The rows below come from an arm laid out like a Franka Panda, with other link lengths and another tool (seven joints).
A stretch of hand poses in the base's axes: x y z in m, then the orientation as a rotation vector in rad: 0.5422 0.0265 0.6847 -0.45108 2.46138 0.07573; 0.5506 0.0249 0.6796 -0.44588 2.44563 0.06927; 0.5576 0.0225 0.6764 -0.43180 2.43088 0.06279; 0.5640 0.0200 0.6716 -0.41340 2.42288 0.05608; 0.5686 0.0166 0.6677 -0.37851 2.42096 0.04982; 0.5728 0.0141 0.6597 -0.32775 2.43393 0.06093; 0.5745 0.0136 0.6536 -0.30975 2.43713 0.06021; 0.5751 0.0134 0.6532 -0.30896 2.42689 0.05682; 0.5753 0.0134 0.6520 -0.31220 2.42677 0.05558; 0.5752 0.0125 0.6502 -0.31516 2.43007 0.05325; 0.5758 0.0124 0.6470 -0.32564 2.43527 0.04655; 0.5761 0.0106 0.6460 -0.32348 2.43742 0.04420; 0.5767 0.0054 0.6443 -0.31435 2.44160 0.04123; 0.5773 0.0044 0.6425 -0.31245 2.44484 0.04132; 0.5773 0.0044 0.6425 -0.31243 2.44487 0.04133; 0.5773 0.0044 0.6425 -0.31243 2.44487 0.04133; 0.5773 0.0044 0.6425 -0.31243 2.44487 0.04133; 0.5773 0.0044 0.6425 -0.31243 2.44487 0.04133; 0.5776 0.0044 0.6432 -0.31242 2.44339 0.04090; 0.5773 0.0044 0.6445 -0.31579 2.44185 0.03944
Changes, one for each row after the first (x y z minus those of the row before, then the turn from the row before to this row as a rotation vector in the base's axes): 0.0084 -0.0016 -0.0051 -0.00073 -0.01692 -0.00357; 0.0070 -0.0024 -0.0032 0.00147 -0.01692 -0.01006; 0.0064 -0.0025 -0.0048 0.00148 -0.01077 -0.01400; 0.0046 -0.0034 -0.0039 0.00550 -0.00629 -0.02638; 0.0042 -0.0025 -0.0080 0.02025 0.00958 -0.03466; 0.0017 -0.0005 -0.0061 0.00398 0.00168 -0.01336; 0.0006 -0.0002 -0.0004 -0.00108 -0.01054 -0.00069; 0.0002 0.0000 -0.0012 -0.00176 -0.00001 0.00201; -0.0001 -0.0009 -0.0018 -0.00283 0.00324 0.00127; 0.0006 -0.0001 -0.0032 -0.00820 0.00525 0.00538; 0.0003 -0.0018 -0.0010 -0.00133 0.00168 -0.00233; 0.0006 -0.0052 -0.0017 -0.00012 0.00305 -0.00765; 0.0006 -0.0010 -0.0018 0.00023 0.00305 -0.00160; 0.0000 0.0000 0.0000 0.00001 0.00003 -0.00001; 0.0000 0.0000 0.0000 0.00000 0.00000 0.00000; 0.0000 0.0000 0.0000 0.00000 0.00000 0.00000; 0.0000 0.0000 0.0000 0.00000 0.00000 0.00000; 0.0003 0.0000 0.0007 -0.00015 -0.00151 0.00000; -0.0003 0.0000 0.0013 -0.00178 -0.00140 0.00217
